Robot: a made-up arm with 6 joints. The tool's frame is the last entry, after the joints.
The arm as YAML. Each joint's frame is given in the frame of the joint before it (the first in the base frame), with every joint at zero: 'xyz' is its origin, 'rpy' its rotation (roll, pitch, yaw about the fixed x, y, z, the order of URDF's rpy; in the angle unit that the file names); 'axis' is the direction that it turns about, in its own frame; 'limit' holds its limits. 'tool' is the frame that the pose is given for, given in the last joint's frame.
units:
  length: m
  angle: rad
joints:
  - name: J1
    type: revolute
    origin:
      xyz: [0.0, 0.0, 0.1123]
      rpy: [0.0, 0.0, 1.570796]
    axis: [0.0, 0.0, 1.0]
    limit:
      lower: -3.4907
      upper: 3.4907
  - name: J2
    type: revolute
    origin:
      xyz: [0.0, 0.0, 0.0]
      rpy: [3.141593, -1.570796, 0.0]
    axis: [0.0, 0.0, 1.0]
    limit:
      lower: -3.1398
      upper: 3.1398
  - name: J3
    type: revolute
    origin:
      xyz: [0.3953, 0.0, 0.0]
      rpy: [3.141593, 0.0, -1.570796]
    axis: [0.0, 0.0, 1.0]
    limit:
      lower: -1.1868
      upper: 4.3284
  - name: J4
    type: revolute
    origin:
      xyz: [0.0, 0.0, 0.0]
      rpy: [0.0, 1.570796, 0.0]
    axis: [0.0, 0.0, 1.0]
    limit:
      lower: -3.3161
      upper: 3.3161
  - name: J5
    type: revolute
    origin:
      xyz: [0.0, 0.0, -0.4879]
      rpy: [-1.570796, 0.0, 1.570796]
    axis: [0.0, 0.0, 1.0]
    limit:
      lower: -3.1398
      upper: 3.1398
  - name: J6
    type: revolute
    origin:
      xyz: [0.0, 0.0, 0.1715]
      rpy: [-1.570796, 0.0, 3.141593]
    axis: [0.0, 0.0, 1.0]
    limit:
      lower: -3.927
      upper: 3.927
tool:
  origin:
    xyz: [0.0, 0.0, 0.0]
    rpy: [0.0, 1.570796, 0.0]
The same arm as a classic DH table. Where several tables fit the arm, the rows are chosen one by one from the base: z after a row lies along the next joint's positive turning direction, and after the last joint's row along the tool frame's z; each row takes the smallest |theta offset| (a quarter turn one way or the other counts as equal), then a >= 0, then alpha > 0; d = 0 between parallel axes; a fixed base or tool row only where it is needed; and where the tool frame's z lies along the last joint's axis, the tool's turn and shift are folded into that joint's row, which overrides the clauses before.
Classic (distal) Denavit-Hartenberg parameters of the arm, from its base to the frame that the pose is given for. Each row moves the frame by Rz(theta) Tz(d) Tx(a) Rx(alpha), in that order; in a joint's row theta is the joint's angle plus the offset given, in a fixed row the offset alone. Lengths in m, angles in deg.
J1: theta offset 0, d 0.1123, a 0, alpha -90
J2: theta offset -90, d 0, a 0.3953, alpha 180
J3: theta offset 0, d 0, a 0, alpha -90
J4: theta offset 0, d -0.4879, a 0, alpha 90
J5: theta offset 0, d 0.1715, a 0, alpha -90
J6: theta offset 90, d 0, a 0, alpha 90
tool (fixed): theta offset -90, d 0, a 0, alpha 0
Joint limits (deg, base to tool): -200..200 -179.9..179.9 -68..248 -190..190 -179.9..179.9 -225..225

